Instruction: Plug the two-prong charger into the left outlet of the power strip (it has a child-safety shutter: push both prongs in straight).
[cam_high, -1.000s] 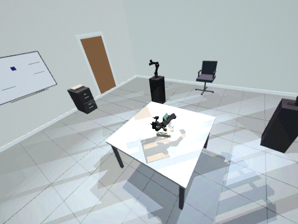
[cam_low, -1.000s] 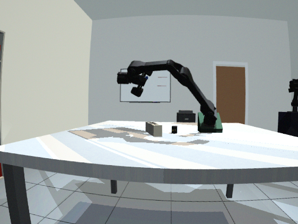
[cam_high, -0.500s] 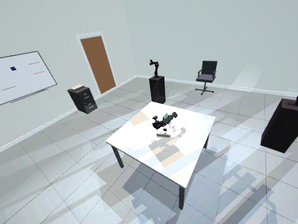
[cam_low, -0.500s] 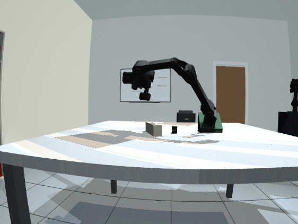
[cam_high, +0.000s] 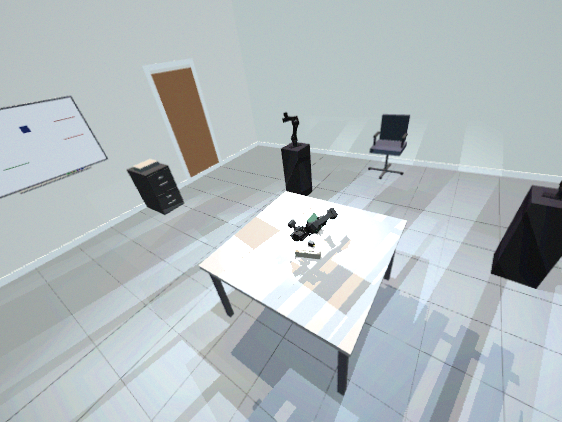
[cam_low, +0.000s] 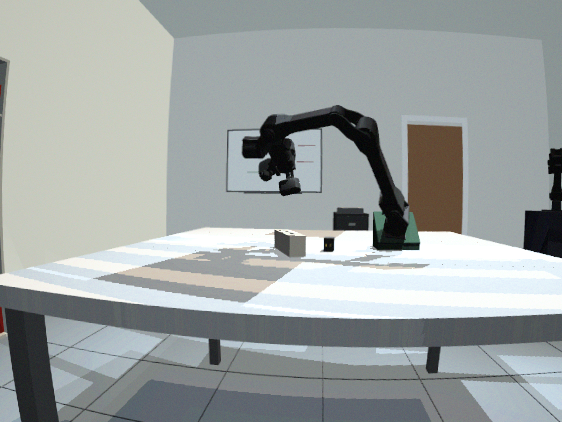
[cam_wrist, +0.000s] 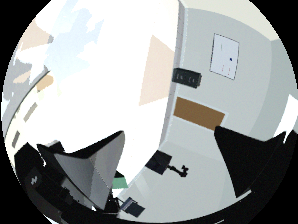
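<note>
Right now the dark grey charger is 12 cm behind my gripper tip, 11 cm to the left of it and 20 cm below it.
</note>
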